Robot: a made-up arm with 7 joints.
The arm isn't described. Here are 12 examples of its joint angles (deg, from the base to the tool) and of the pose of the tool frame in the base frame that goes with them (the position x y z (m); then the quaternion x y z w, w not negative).
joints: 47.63 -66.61 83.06 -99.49 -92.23 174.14 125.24
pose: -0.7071 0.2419 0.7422 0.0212 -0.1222 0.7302 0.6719
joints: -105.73 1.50 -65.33 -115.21 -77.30 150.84 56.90
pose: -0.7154 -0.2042 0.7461 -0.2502 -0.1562 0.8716 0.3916
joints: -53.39 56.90 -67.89 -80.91 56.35 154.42 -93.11
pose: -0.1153 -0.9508 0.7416 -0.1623 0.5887 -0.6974 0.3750
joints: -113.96 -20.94 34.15 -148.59 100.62 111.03 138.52
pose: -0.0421 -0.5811 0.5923 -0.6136 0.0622 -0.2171 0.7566
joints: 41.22 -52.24 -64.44 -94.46 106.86 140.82 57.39
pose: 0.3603 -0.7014 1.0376 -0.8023 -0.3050 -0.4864 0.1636
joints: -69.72 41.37 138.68 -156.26 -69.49 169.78 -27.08
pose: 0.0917 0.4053 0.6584 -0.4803 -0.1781 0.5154 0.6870
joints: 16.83 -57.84 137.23 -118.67 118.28 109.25 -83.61
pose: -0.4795 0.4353 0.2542 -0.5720 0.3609 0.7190 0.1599
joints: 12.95 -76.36 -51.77 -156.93 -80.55 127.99 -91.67
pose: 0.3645 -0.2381 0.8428 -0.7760 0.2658 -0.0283 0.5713
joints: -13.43 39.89 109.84 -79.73 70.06 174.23 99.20
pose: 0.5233 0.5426 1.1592 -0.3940 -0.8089 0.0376 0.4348
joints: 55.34 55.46 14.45 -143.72 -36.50 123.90 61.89
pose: 0.0253 0.3754 0.0071 -0.6786 0.5314 -0.3200 0.3935
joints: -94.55 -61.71 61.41 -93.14 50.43 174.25 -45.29
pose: 0.6125 0.2616 1.1670 -0.2688 -0.1412 -0.4505 0.8396
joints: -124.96 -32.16 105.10 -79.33 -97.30 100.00 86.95
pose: 0.8972 0.0344 0.9503 -0.0987 -0.3000 -0.8184 0.4801
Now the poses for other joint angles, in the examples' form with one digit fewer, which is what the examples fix.
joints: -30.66 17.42 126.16 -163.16 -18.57 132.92 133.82
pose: -0.091 0.466 0.430 -0.011 0.638 -0.488 0.595
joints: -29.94 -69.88 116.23 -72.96 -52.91 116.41 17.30
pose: -0.397 0.917 0.473 -0.525 -0.372 -0.075 0.762
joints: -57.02 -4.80 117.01 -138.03 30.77 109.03 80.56
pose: 0.396 0.580 0.522 0.001 0.773 -0.568 0.281
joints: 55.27 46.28 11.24 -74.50 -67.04 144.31 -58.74
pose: 0.442 0.921 0.549 -0.817 -0.210 0.294 0.450
